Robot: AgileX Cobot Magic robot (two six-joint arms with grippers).
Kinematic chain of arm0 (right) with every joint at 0, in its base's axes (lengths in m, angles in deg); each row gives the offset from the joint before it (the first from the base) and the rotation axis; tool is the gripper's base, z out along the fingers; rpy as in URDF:
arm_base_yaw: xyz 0 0 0.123 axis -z
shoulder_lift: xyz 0 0 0 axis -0.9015 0.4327 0
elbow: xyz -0.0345 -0.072 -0.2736 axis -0.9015 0.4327 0
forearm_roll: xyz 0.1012 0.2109 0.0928 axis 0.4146 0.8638 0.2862
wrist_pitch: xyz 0 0 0 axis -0.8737 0.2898 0.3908
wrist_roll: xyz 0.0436 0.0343 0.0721 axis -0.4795 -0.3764 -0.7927
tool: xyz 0 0 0 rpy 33.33 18.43 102.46
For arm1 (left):
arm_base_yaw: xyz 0 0 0.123 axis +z
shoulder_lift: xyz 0 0 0 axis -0.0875 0.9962 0
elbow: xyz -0.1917 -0.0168 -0.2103 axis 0.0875 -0.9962 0
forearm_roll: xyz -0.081 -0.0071 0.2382 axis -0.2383 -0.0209 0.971
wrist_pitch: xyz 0 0 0 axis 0.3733 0.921 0.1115
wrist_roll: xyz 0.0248 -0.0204 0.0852 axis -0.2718 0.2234 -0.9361
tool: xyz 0 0 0 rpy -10.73 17.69 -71.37
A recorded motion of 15 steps. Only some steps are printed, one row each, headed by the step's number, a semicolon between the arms.
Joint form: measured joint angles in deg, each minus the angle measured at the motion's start. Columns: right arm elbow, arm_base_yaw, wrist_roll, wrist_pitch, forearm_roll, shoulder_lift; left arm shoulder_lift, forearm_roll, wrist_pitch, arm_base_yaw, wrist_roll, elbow.
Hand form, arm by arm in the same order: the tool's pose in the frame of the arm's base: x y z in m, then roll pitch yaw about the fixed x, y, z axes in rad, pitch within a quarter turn. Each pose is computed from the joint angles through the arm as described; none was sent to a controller.
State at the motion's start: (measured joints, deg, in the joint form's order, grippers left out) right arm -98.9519 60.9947 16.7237 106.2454 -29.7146 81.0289; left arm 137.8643 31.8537 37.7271 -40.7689 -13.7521 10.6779
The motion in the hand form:
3: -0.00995 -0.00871 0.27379 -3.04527 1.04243 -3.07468; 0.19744 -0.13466 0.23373 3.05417 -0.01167 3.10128
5: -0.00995 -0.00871 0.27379 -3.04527 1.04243 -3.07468; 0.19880 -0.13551 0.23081 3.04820 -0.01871 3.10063
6: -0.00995 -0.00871 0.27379 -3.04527 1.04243 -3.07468; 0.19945 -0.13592 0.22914 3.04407 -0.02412 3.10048
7: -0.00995 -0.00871 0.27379 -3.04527 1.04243 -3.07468; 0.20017 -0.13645 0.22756 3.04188 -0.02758 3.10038
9: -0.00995 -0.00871 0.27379 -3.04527 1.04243 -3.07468; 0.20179 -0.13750 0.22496 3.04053 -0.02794 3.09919
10: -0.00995 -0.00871 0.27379 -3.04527 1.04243 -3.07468; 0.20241 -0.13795 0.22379 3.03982 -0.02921 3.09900
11: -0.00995 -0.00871 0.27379 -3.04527 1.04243 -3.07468; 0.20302 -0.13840 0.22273 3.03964 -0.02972 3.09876
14: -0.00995 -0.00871 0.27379 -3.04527 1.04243 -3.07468; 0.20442 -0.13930 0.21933 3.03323 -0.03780 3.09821
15: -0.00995 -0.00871 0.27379 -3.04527 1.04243 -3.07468; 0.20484 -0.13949 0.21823 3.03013 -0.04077 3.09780
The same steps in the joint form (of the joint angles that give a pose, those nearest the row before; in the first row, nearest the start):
3: 0.00 0.00 0.00 0.00 0.00 0.00; 1.05 0.00 -0.67 0.00 0.00 0.00
5: 0.00 0.00 0.00 0.00 0.00 0.00; 1.74 0.07 -0.84 0.00 0.00 0.00
6: 0.00 0.00 0.00 0.00 0.00 0.00; 2.14 0.11 -0.85 0.00 0.00 0.00
7: 0.00 0.00 0.00 0.00 0.00 0.00; 2.51 0.10 -0.99 0.00 0.00 0.00
9: 0.00 0.00 0.00 0.00 0.00 0.00; 3.11 0.18 -1.53 0.00 0.00 0.00
10: 0.00 0.00 0.00 0.00 0.00 0.00; 3.38 0.18 -1.71 0.00 0.00 0.00
11: 0.00 0.00 0.00 0.00 0.00 0.00; 3.62 0.18 -1.93 0.00 0.00 0.00
14: 0.00 0.00 0.00 0.00 0.00 0.00; 4.40 0.25 -2.12 0.00 0.00 0.00
15: 0.00 0.00 0.00 0.00 0.00 0.00; 4.66 0.31 -2.14 0.00 0.00 0.00

